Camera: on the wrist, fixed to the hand. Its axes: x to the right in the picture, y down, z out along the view.
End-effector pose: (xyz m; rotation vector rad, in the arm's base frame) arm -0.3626 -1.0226 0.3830 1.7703 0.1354 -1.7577
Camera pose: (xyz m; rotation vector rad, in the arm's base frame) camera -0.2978 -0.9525 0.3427 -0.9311 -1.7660 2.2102
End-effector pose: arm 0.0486 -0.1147 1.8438 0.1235 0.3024 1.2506
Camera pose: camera 0.0615 -0.1152 1.7410 -0.3191 -0.1179 -0.1995
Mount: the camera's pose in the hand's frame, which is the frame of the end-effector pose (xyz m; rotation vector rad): 0.0194 -0.0383 -0.0943 -0.4511 -0.2182 -1.4868
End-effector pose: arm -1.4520 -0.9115 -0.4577 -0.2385 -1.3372 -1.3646
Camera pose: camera -1.4380 -1.0072 -0.4948 -0.4126 1.2382 2.7213
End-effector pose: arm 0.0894 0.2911 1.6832 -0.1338 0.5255 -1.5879
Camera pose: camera 0.0152 0.2957 1.6110 -1.2557 0.6313 -2.7818
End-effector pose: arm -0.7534 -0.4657 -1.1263 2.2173 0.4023 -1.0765
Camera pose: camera -0.7053 -0.3748 -1.1133 1.1270 2.0957 -1.6010
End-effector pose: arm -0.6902 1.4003 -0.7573 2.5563 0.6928 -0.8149
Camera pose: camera -0.6566 1.4829 -0.7044 1.1851 2.3666 -1.0574
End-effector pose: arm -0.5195 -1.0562 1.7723 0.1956 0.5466 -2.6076
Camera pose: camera -0.5506 -0.9944 1.6952 0.5557 -0.8916 1.9760
